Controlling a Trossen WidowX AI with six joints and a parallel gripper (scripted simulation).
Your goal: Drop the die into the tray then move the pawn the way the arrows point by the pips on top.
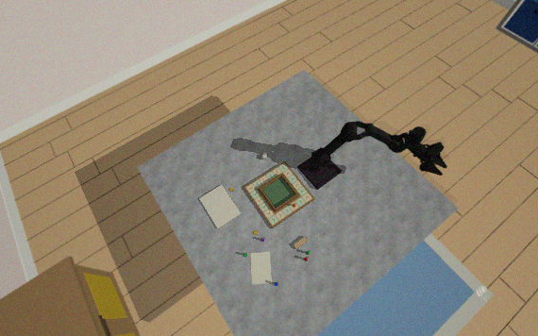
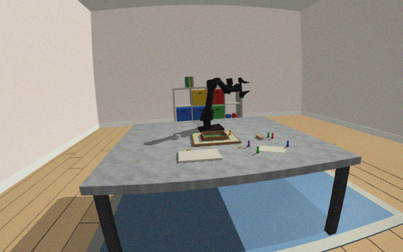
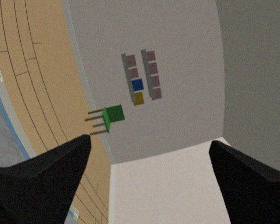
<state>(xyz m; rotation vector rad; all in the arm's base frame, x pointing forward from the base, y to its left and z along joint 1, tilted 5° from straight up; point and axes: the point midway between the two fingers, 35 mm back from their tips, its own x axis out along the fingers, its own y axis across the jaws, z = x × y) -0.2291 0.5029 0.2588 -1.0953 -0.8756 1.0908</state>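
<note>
Now: the white die 78 cm to the right of my gripper tip, 38 cm ahead of it and 30 cm below it. From my gripper tip the other things lie so: orange pawn (49 cm ahead, 45 cm to the right, 28 cm below); then small wooden block (62 cm ahead, 30 cm below, 29 cm to the right); then red pawn (66 cm ahead, 30 cm below, 22 cm to the right).
</note>
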